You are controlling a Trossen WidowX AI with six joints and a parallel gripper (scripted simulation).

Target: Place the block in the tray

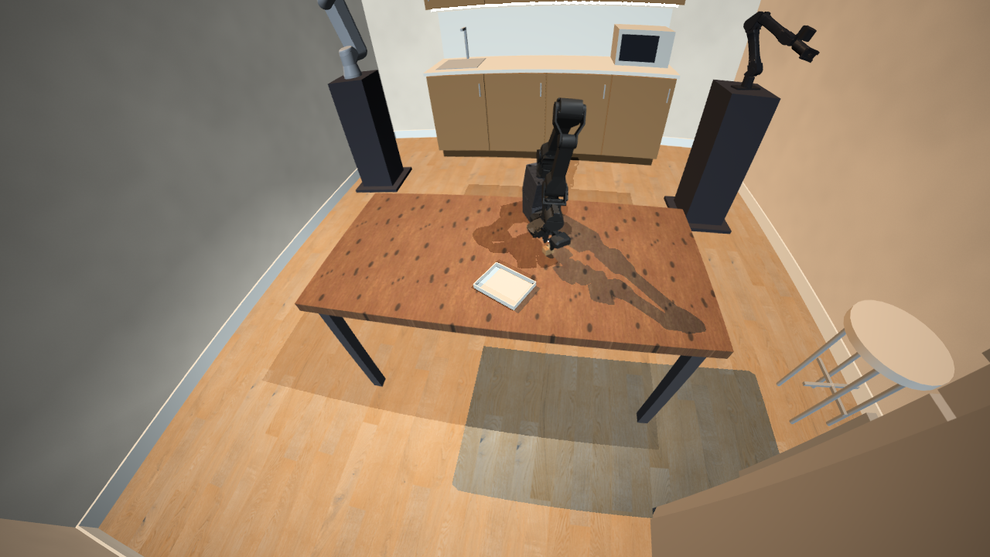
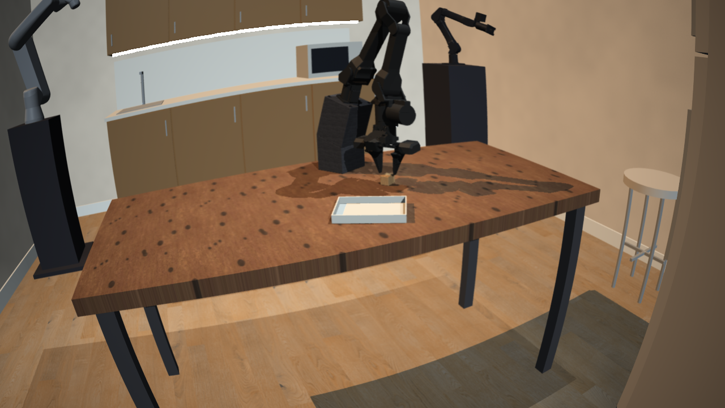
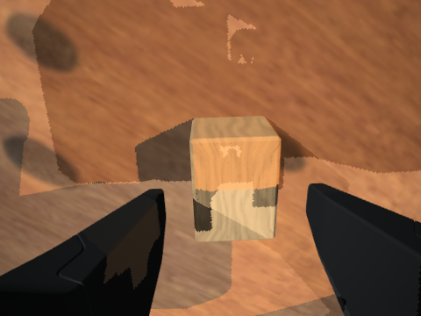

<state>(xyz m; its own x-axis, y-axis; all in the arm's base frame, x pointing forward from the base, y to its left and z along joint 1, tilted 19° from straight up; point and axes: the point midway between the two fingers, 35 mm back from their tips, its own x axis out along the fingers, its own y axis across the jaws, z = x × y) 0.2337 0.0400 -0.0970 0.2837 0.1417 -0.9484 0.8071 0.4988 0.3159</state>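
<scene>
Now: hand 50 mm above the wooden block. The rest, counted from my hand: white tray: 190 mm ahead, 140 mm to the right, 60 mm below.
</scene>
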